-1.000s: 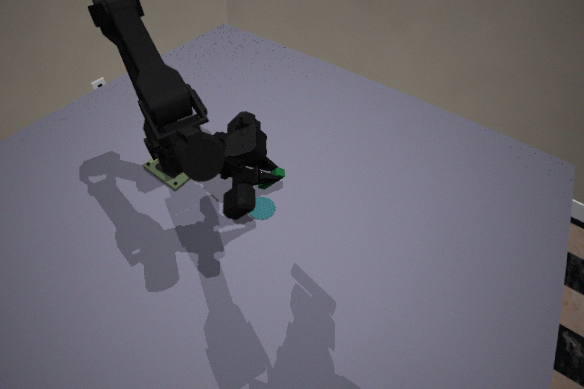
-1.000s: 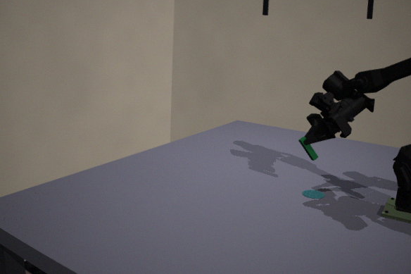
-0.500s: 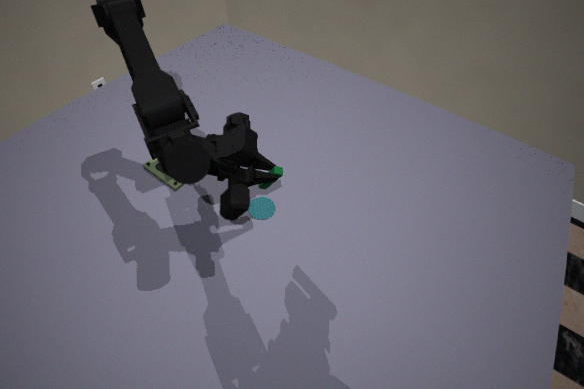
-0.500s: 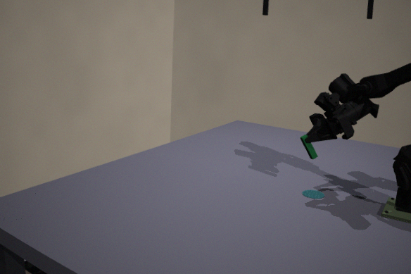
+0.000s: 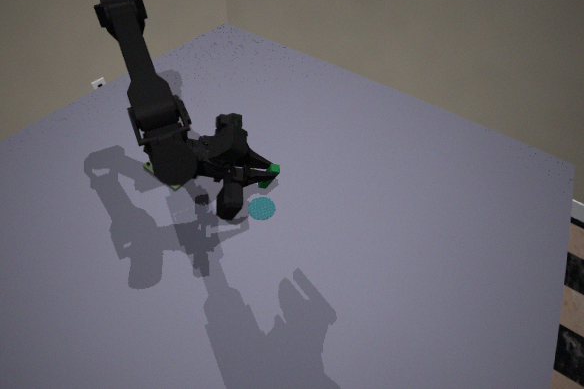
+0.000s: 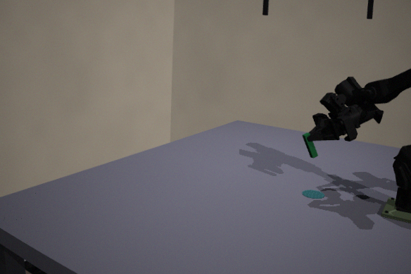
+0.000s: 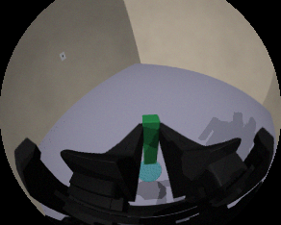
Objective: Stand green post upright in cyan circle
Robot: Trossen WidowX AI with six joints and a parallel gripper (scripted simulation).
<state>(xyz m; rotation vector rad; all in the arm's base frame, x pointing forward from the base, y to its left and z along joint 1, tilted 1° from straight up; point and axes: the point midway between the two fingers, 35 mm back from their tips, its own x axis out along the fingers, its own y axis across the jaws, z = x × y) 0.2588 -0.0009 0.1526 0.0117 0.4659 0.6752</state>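
Right now my hand is 10 mm past the cyan circle, 20 mm to the right of it and 160 mm above it. Also, from my hand: green post (10 mm ahead, 20 mm to the left, 30 mm below).
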